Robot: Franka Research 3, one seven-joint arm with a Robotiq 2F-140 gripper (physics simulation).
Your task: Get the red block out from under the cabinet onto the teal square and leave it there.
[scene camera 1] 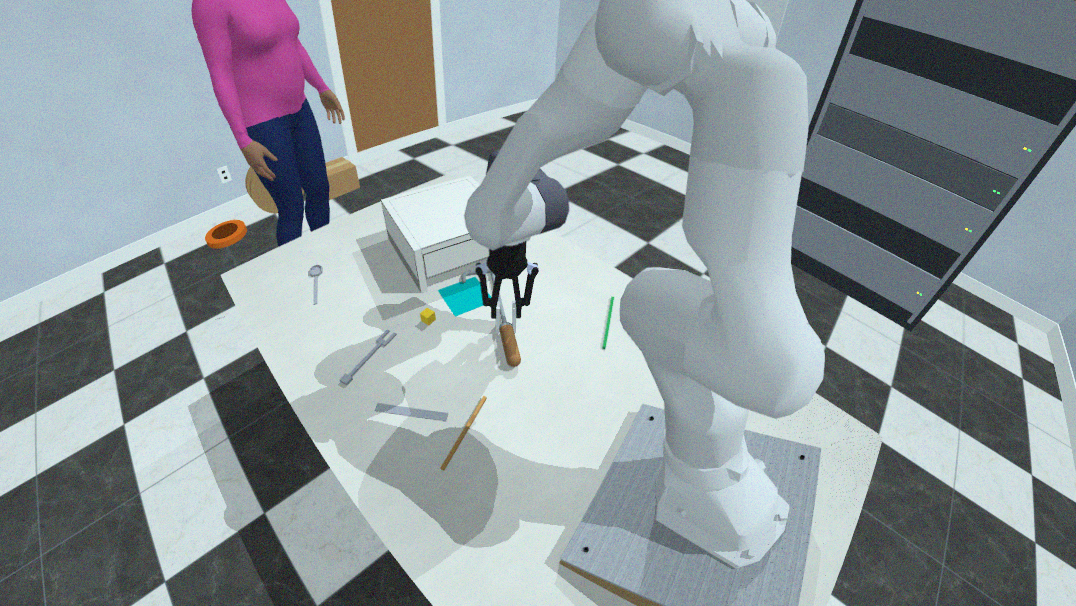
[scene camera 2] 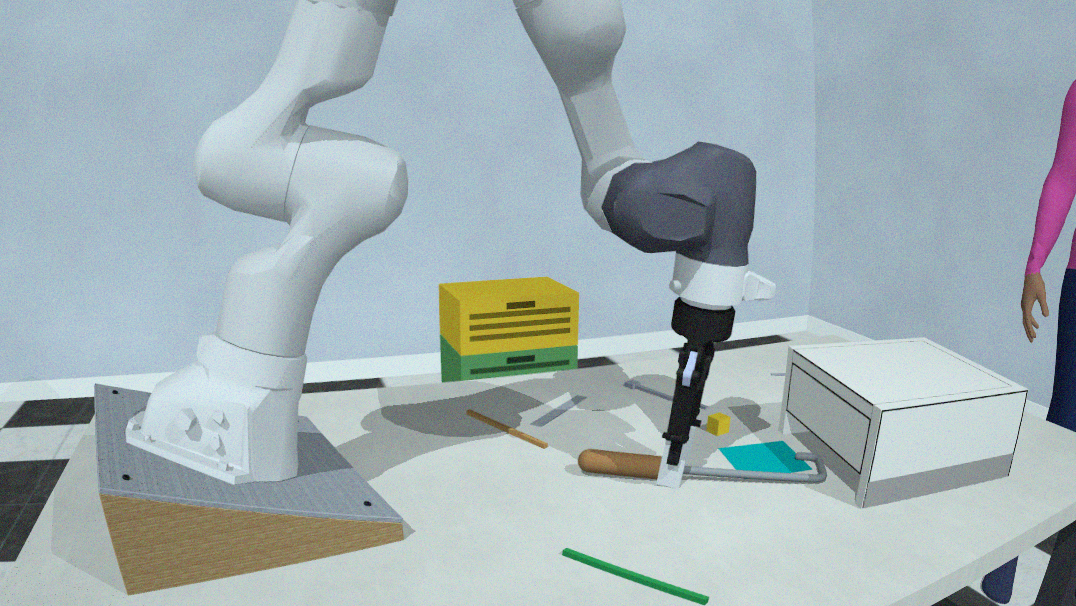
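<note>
My gripper (scene camera 1: 505, 317) (scene camera 2: 670, 472) is shut on a hook tool, low over the table. The tool's brown wooden handle (scene camera 1: 510, 346) (scene camera 2: 621, 462) points away from the cabinet. Its grey rod (scene camera 2: 745, 474) runs towards the cabinet and bends back at the end, the tip beside the teal square's cabinet-side edge. The teal square (scene camera 1: 459, 298) (scene camera 2: 756, 455) lies in front of the white cabinet (scene camera 1: 436, 210) (scene camera 2: 903, 372), partly behind the gripper in scene camera 1. The red block does not show in either view; the space under the cabinet is mostly hidden.
A small yellow block (scene camera 1: 427, 316) (scene camera 2: 719, 423) sits beside the teal square. A green stick (scene camera 1: 607, 323) (scene camera 2: 636, 576), a wooden stick (scene camera 1: 463, 432) (scene camera 2: 505, 428), a grey flat bar (scene camera 1: 411, 412) (scene camera 2: 558, 410), a grey forked tool (scene camera 1: 366, 357) and a spoon-like tool (scene camera 1: 315, 272) lie around.
</note>
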